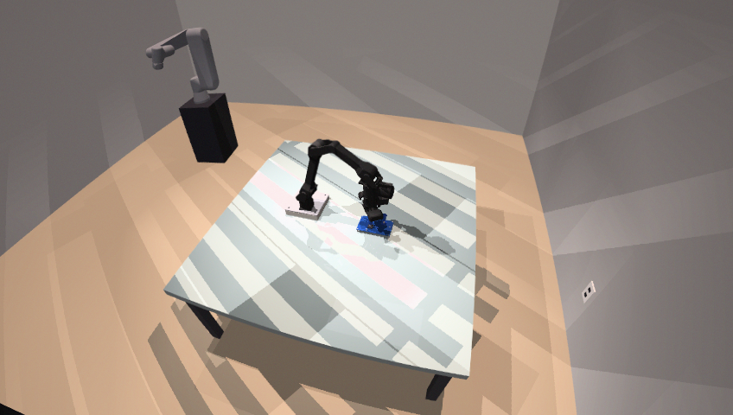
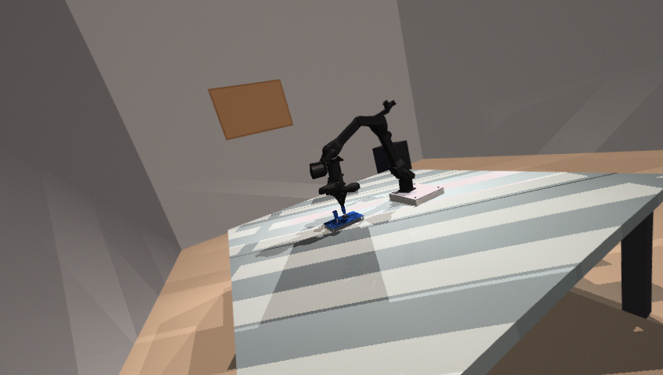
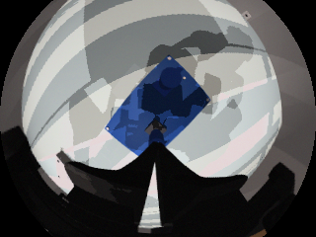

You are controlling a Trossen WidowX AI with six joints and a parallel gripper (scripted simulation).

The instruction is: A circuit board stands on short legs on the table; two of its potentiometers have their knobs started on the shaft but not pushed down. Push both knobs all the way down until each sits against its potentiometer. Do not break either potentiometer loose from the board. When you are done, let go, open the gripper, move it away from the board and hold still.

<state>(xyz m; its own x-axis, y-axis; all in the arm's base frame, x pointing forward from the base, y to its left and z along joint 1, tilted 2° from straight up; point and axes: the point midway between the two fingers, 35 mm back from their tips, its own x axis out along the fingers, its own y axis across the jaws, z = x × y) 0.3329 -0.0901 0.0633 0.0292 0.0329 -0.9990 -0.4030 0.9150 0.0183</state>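
My gripper tip is 6 cm short of the blue knob, 3 cm to the right of it and 1 cm above it.
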